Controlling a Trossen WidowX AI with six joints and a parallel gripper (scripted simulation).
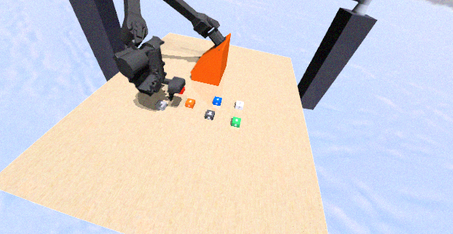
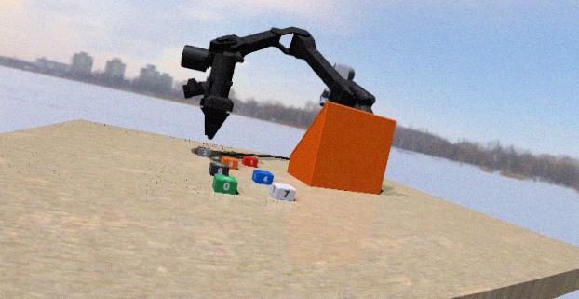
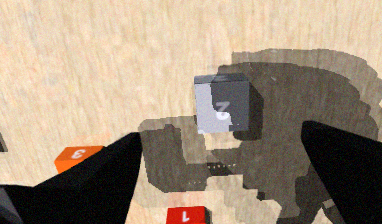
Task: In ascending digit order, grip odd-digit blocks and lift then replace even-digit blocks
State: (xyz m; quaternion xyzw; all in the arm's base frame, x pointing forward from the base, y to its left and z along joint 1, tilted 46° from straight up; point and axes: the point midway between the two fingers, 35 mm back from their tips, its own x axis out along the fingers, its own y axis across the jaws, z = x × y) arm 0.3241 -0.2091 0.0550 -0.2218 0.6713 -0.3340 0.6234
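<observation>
Now: gripper tip 4 cm above the grey block. The rest, counted from my gripper tip: black block: 19 cm to the left, 4 cm below, 1 cm ahead; then red block: 11 cm behind, 4 cm to the left, 4 cm below; then orange block: 10 cm to the left, 4 cm below, 3 cm behind.
</observation>
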